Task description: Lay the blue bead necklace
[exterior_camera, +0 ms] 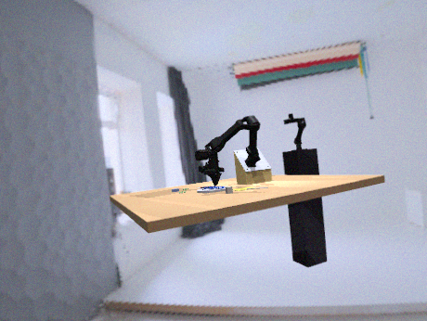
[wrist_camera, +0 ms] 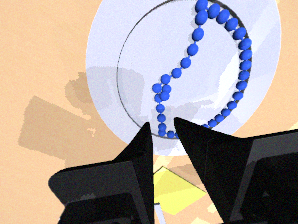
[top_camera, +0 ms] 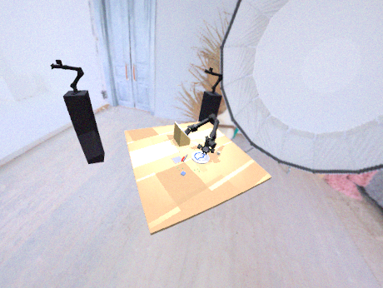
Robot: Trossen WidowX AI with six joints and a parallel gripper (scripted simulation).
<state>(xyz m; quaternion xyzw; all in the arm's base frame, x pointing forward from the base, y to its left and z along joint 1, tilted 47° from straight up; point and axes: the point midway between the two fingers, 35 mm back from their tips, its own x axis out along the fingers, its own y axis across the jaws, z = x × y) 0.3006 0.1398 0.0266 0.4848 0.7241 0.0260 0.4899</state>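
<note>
My gripper tip is now 4 cm to the left of the round bead board and 2 cm above it. Also, from my gripper tip: yellow flat piece: 13 cm behind, 11 cm to the left, 3 cm below; then red-and-grey object: 2 cm behind, 23 cm to the right, 3 cm below; then white cylinder: 19 cm to the left, 1 cm below.
</note>
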